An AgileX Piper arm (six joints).
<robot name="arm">
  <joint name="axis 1" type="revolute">
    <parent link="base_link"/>
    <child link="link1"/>
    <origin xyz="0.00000 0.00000 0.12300"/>
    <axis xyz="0 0 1"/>
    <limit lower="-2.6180" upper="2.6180"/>
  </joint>
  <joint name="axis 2" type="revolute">
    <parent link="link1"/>
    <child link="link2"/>
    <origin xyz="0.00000 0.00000 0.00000"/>
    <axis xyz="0 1 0"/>
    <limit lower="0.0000" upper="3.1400"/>
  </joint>
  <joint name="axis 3" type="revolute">
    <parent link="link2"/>
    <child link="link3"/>
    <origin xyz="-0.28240 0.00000 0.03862"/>
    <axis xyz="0 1 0"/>
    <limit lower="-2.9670" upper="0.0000"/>
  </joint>
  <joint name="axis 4" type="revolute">
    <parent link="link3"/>
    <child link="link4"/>
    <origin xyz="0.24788 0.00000 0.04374"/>
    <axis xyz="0.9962 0 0.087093"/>
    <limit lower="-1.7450" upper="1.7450"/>
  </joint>
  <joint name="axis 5" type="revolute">
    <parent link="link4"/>
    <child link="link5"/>
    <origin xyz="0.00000 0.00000 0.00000"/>
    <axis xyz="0 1 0"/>
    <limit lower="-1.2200" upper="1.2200"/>
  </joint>
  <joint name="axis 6" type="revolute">
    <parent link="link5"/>
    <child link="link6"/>
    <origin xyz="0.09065 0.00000 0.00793"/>
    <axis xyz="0.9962 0 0.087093"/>
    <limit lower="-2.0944" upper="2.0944"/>
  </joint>
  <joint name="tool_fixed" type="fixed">
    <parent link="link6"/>
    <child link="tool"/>
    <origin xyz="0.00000 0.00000 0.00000" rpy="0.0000 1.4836 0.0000"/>
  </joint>
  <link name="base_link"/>
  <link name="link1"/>
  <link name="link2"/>
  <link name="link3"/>
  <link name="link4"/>
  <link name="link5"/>
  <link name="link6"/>
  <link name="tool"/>
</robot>
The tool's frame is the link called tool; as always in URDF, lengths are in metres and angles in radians.
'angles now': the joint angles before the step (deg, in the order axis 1, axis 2, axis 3, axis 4, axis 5, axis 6). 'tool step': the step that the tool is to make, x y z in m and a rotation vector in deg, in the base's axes. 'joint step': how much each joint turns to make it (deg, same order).
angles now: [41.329, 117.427, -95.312, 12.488, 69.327, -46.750]
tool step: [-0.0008, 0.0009, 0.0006, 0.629, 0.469, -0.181]
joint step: [0.002, -0.050, 0.006, 0.823, -0.006, -0.062]
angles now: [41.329, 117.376, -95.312, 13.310, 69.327, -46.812]
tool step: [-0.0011, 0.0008, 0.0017, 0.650, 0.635, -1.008]
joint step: [0.006, -0.187, -0.011, 0.884, 0.071, 0.794]
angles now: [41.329, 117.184, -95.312, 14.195, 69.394, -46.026]
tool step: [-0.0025, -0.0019, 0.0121, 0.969, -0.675, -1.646]
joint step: [0.002, -1.675, 0.014, 0.132, 0.128, 1.694]
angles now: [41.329, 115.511, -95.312, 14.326, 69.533, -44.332]
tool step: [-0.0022, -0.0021, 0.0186, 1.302, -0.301, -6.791]
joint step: [0.000, -2.164, -0.684, -0.098, 0.124, 7.091]
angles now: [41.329, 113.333, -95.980, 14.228, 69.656, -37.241]
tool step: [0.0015, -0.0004, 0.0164, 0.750, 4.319, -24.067]
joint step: [0.000, -1.142, -1.841, -0.895, 0.044, 25.268]
